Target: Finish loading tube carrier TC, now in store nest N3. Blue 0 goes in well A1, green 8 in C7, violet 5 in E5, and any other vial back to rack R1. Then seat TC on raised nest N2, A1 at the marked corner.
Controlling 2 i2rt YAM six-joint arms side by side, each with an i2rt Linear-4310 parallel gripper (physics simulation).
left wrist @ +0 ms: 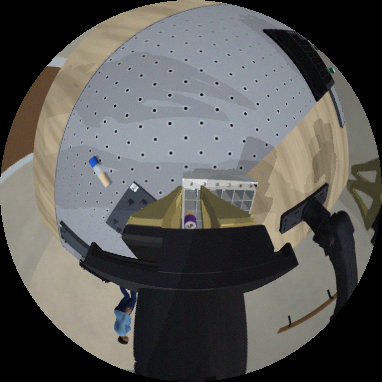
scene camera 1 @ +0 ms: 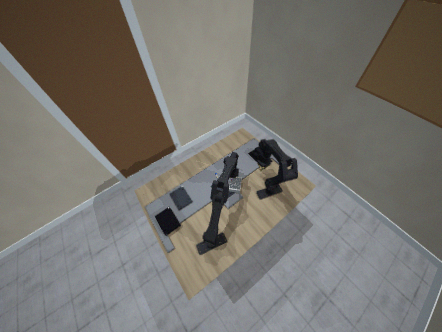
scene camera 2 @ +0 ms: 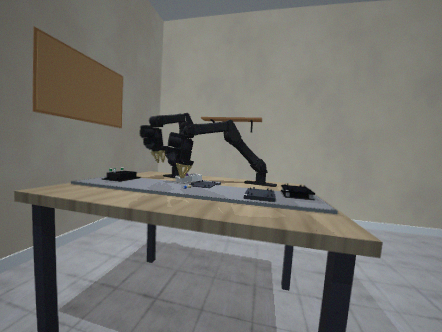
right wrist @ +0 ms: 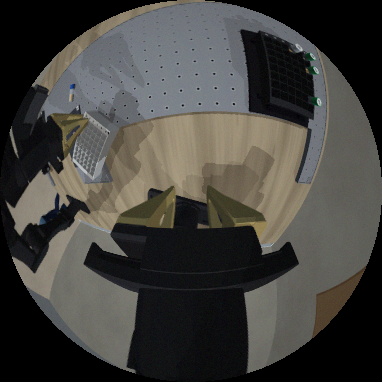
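Where they show: left gripper, fingertip midpoint: [left wrist: 190,190] [scene camera 1: 232,177] [scene camera 2: 181,177] [right wrist: 85,118]; right gripper, fingertip midpoint: [left wrist: 348,175] [scene camera 1: 261,169] [scene camera 2: 160,162] [right wrist: 190,190]; left arm's base, origin of the base link: [scene camera 1: 211,243] [scene camera 2: 260,184] [right wrist: 76,202]; right arm's base, origin of the base link: [left wrist: 306,206] [scene camera 1: 269,191] [right wrist: 186,208].
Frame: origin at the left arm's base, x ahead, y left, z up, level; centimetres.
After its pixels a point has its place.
The white gridded tube carrier [scene camera 1: 235,185] @[x 30.4, y -33.0, z 4.1 cm] [scene camera 2: 192,178] @[x 33.6, y -29.7, z 4.0 cm] [left wrist: 220,184] @[x 36.8, y -36.8, z 4.3 cm] [right wrist: 92,142] @[x 32.8, y -35.9, z 4.7 cm] sits mid-table. A violet-capped vial [left wrist: 190,221] @[x 36.0, y -32.5, z 6.6 cm] stands upright in its leftmost column in the left wrist view; I cannot read the row. My left gripper [scene camera 2: 183,174] @[x 37.9, y -33.8, z 4.3 cm] [left wrist: 190,190] @[x 37.9, y -33.8, z 4.3 cm] is nearly shut, one finger on each side of this vial; its lower part is hidden. The blue-capped vial [scene camera 2: 185,187] @[x 48.3, y -23.5, z 1.9 cm] [left wrist: 98,170] @[x 46.5, y -24.2, z 2.3 cm] [right wrist: 72,91] @[x 46.4, y -24.5, z 1.8 cm] lies on the pegboard. My right gripper [scene camera 2: 159,160] @[x 30.5, y -55.9, z 10.6 cm] [right wrist: 190,190] @[x 30.5, y -55.9, z 10.6 cm] is partly open and empty. Green-capped vials [right wrist: 313,70] stand at the black rack's edge [right wrist: 254,75] @[x 46.0, y -61.8, z 2.0 cm].
A white-capped vial [right wrist: 297,48] is beside the green ones. A dark pegged plate [scene camera 2: 205,184] @[x 38.6, y -18.5, z 2.7 cm] [left wrist: 117,212] @[x 39.6, y -20.7, z 1.7 cm] lies beside the carrier. Another dark plate [scene camera 1: 180,198] @[x 38.9, y 9.5, z 2.9 cm] [scene camera 2: 260,195] @[x 45.7, y 10.7, z 2.8 cm] and a black pegged unit [scene camera 1: 167,220] @[x 25.8, y 22.6, z 4.4 cm] [scene camera 2: 298,191] @[x 34.0, y 24.1, z 4.3 cm] stand near the pegboard's other end.
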